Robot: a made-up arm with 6 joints.
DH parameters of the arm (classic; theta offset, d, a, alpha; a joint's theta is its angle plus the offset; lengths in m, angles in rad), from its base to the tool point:
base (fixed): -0.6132 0 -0.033 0
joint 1: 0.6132 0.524 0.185 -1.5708
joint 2: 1.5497 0 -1.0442 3.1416
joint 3: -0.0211 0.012 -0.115 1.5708
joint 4: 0 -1.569 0.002 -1.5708
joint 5: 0 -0.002 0.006 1.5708
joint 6: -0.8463 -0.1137 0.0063 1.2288
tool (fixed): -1.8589 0.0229 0 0
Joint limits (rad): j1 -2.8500..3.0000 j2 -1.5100..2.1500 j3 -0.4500..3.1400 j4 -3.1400..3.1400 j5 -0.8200..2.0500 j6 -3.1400..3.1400
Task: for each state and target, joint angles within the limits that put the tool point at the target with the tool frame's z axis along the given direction. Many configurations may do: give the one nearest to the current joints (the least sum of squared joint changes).
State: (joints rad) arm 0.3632 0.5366 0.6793 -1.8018 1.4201 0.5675
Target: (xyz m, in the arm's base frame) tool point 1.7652 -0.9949 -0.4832 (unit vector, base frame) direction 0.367 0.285 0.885
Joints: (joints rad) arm -0.4601 1.3015 0.2236 -1.4473 1.5801 0.0284
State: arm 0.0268 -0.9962 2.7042 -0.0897 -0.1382 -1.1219
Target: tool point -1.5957 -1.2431 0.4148 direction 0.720 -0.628 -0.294
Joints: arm 0.6768 -0.7789 2.8366 -0.5479 -0.4253 -1.4525
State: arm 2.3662 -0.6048 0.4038 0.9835 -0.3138 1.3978
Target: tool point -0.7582 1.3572 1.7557 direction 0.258 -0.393 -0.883
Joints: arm 2.1127 -0.2728 -0.1740 1.0566 -0.4158 1.5546
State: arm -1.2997 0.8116 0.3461 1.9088 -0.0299 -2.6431
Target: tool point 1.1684 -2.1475 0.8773 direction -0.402 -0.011 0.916
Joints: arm -1.0440 0.7257 0.3737 1.7288 -0.2984 -2.9835
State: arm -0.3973 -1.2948 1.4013 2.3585 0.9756 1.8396
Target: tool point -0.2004 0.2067 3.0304 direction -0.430 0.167 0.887
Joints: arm -0.7086 -0.5265 0.9619 2.7499 1.3575 2.4723
